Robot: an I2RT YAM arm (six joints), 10 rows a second.
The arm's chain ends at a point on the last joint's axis. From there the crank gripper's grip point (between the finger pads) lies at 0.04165 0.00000 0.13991 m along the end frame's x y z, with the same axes.
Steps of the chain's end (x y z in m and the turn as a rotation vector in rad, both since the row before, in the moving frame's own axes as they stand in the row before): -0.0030 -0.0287 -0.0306 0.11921 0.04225 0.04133; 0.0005 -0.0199 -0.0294 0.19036 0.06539 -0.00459; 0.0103 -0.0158 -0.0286 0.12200 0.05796 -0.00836; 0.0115 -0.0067 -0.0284 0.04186 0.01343 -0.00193; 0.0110 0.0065 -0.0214 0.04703 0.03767 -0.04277
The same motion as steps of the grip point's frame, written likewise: 0.0032 -0.0434 -0.0334 0.11921 0.04225 0.04133; 0.0094 -0.0463 -0.0349 0.19036 0.06539 -0.00459; 0.0182 -0.0331 -0.0323 0.12200 0.05796 -0.00836; 0.0134 -0.0126 -0.0291 0.04186 0.01343 -0.00193; 0.0161 -0.0019 -0.0233 0.04703 0.03767 -0.04277
